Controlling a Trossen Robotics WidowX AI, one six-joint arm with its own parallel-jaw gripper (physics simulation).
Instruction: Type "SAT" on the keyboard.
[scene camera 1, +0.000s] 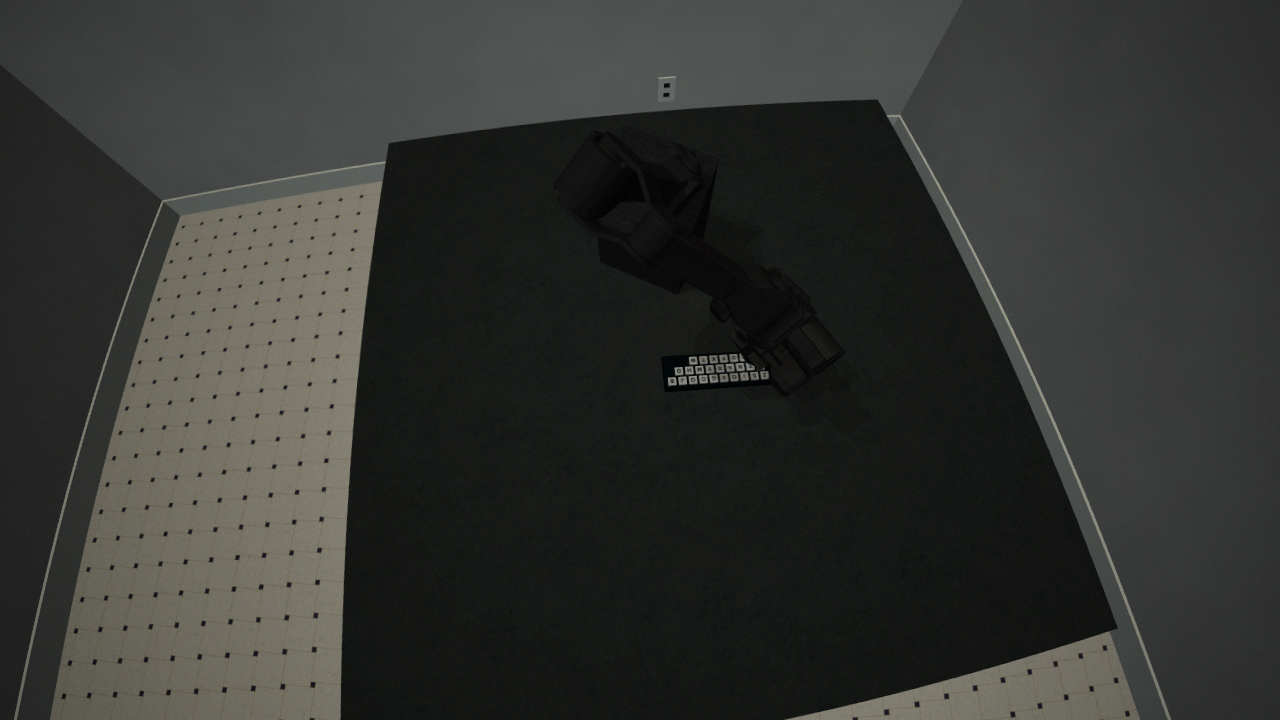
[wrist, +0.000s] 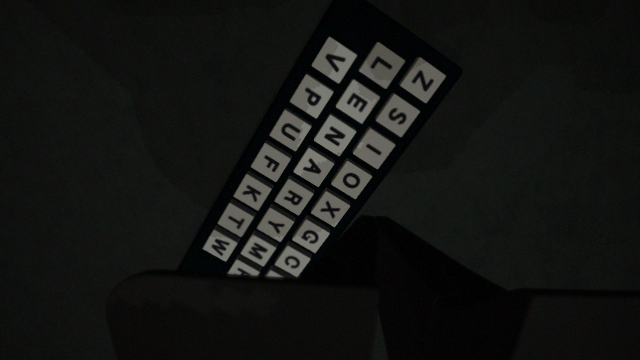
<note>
In view: the gripper (wrist: 371, 230) and a black keyboard (scene camera 1: 669, 363).
</note>
